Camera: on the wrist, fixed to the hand. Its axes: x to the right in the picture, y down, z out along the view.
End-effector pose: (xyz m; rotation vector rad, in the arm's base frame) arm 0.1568 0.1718 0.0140 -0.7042 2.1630 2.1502
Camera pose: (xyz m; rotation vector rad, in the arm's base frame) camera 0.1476 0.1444 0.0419 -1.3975 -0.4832 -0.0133
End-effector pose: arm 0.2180 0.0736 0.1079 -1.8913 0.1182 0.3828
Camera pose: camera 0.2222 0.0405 0.0855 -0.0633 -2.3883 -1.4458
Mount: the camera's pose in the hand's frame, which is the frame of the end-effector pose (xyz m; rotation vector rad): 0.0077 0.0306 -0.0249 -0.0485 0.2282 3.1152
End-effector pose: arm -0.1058 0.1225 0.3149 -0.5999 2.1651 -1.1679
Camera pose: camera -0.1317 0.1477 0.2973 2.1437 0.6678 0.7449
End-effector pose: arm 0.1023 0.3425 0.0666 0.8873 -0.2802 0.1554
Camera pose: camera 0.1064 0.3812 0.0767 0.4570 1.1067 -2.7954
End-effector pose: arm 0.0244 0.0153 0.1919 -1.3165 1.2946 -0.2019
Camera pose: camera -0.0081 0.0055 0.1704 1.6785 1.8847 1.7243
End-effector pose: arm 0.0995 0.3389 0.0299 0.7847 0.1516 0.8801
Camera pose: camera 0.0745 0.3701 0.0341 -0.0791 0.7920 -2.1647
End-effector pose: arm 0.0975 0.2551 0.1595 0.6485 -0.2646 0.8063
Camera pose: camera 0.0795 0.2910 0.1570 0.4236 0.6501 -2.2729
